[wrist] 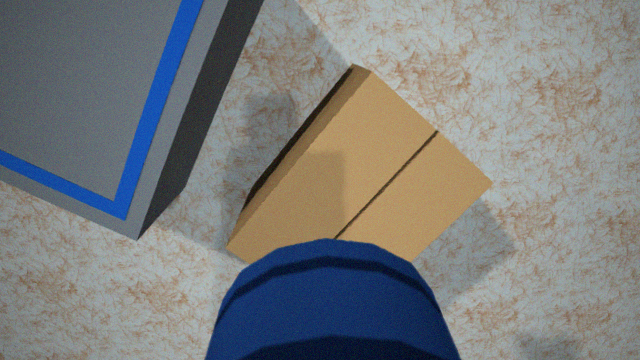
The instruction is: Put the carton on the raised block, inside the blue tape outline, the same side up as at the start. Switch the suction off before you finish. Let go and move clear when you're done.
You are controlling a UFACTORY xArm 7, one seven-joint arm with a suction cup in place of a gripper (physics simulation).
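Frame: origin at the arm's base, x ahead, y left, z up, level; millimetres.
Where they show: hand, tool point: (328,326).
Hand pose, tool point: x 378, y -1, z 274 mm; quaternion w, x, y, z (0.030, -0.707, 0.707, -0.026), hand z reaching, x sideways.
Each offset is from my tool point to the top centre of the thing. "spot": to the spot under its first point.
The tan carton {dx -84, dy -27, dz -195 mm} (370,155) rests on the speckled surface, a dark seam running along its top face. It stands to the right of the raised block, turned at an angle to it, and its near end is hidden behind the suction cup. The grey raised block {dx +54, dy +185, dz -205 mm} (65,85) is at the upper left, with the blue tape outline {spot: dx -12, dy +131, dz -204 mm} (145,135) on its top, partly out of view. My dark blue suction cup (332,300) is at the bottom centre. It appears to be above the carton and apart from it, open, though its lip's underside is hidden.
The block's dark side wall (200,115) faces the carton, with a gap of speckled surface between them that narrows toward the near end. Shadows lie on both sides of the carton and across part of its top.
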